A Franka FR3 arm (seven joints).
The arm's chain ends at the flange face. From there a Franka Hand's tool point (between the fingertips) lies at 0.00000 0.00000 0.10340 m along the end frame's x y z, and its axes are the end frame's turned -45 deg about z.
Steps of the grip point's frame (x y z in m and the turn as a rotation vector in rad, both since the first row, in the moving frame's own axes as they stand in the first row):
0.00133 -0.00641 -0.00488 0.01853 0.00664 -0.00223
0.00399 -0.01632 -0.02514 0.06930 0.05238 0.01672
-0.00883 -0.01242 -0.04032 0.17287 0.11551 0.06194
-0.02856 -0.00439 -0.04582 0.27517 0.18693 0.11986
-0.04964 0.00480 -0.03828 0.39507 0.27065 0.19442
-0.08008 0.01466 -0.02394 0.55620 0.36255 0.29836
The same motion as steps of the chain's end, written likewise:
-0.00272 -0.00363 -0.00486 0.01780 -0.00841 -0.00223
-0.00756 -0.00547 -0.02475 0.08604 -0.01196 0.01672
-0.01152 0.01851 -0.03809 0.20392 -0.04056 0.06194
-0.01898 0.05056 -0.04016 0.32675 -0.06240 0.11986
-0.02764 0.08590 -0.02669 0.47074 -0.08798 0.19442
-0.04290 0.13041 -0.00214 0.64965 -0.13693 0.29836

